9 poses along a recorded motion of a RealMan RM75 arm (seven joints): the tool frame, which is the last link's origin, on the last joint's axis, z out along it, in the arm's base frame.
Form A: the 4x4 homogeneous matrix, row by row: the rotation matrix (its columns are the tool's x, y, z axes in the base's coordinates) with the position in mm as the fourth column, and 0 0 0 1 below. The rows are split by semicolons.
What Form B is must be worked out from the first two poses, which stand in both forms.
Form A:
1: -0.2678, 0.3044, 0.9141, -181; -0.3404, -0.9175, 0.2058, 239; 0.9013, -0.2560, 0.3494, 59; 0, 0, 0, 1
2: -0.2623, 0.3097, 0.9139, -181; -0.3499, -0.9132, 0.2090, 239; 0.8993, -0.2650, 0.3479, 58; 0, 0, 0, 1
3: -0.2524, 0.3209, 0.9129, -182; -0.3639, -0.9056, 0.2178, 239; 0.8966, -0.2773, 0.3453, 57; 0, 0, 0, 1
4: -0.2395, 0.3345, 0.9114, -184; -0.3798, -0.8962, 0.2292, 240; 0.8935, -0.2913, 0.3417, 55; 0, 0, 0, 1
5: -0.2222, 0.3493, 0.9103, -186; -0.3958, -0.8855, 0.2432, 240; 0.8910, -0.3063, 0.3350, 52; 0, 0, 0, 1
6: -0.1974, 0.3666, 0.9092, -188; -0.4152, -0.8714, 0.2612, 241; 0.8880, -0.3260, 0.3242, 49; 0, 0, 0, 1
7: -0.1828, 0.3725, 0.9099, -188; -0.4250, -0.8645, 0.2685, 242; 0.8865, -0.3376, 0.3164, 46; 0, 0, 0, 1
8: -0.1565, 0.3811, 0.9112, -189; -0.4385, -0.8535, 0.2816, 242; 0.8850, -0.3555, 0.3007, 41; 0, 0, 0, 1
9: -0.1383, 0.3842, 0.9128, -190; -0.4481, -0.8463, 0.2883, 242; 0.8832, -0.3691, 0.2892, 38; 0, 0, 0, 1
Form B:
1: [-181, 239, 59, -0.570, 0.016, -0.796, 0.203]
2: [-181, 239, 58, -0.571, 0.018, -0.794, 0.208]
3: [-182, 239, 57, -0.572, 0.019, -0.791, 0.216]
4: [-184, 240, 55, -0.573, 0.020, -0.787, 0.227]
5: [-186, 240, 52, -0.576, 0.020, -0.781, 0.238]
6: [-188, 241, 49, -0.581, 0.021, -0.773, 0.253]
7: [-188, 242, 46, -0.584, 0.022, -0.769, 0.259]
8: [-189, 242, 41, -0.591, 0.024, -0.760, 0.270]
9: [-190, 242, 38, -0.596, 0.027, -0.754, 0.276]
